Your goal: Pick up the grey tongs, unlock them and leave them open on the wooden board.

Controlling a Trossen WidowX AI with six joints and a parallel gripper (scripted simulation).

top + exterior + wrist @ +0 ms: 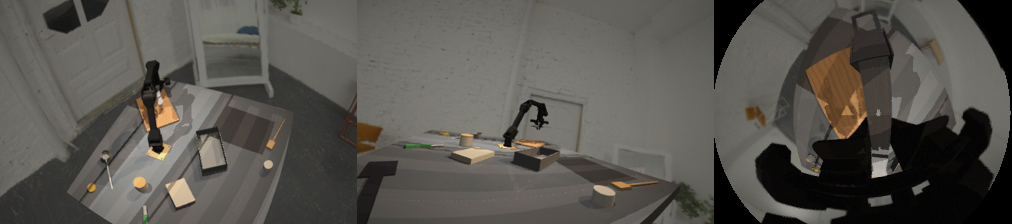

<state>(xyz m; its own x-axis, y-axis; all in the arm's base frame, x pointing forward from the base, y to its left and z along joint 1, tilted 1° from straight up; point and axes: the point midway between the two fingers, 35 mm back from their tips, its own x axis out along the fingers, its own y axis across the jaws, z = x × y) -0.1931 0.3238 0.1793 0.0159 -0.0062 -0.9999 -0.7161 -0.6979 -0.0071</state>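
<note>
The wooden board lies 150 mm below my gripper tip, 40 mm to the right of it and 40 mm behind it. Also, from my gripper tip: white cylinder 920 mm ahead, 140 mm to the right, 140 mm below; metal roasting tin 510 mm ahead, 180 mm to the right, 130 mm below.
</note>
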